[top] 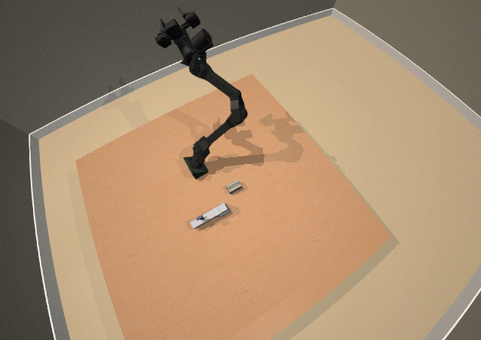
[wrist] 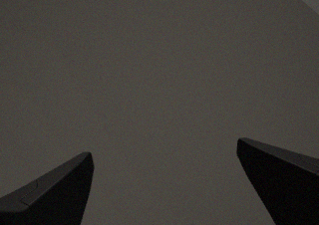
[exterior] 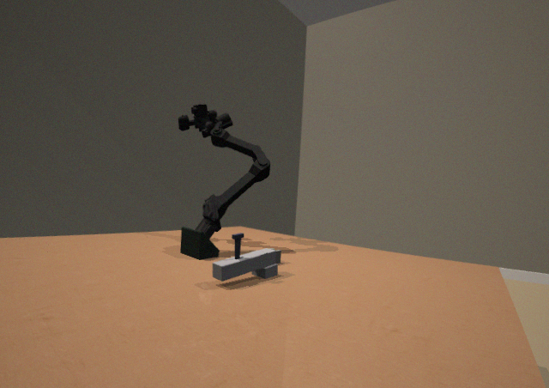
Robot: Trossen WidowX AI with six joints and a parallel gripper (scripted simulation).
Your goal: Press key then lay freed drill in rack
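Now: gripper tip 700 mm short of the dark t-shaped key, 200 mm to the left of it and 480 mm above it. Also, from my gripper tip: light grey holder block 690 mm ahead, 160 mm to the right, 530 mm below; then ribbed grey rack 610 mm ahead, 540 mm below; then drill 690 mm ahead, 140 mm to the right, 520 mm below.
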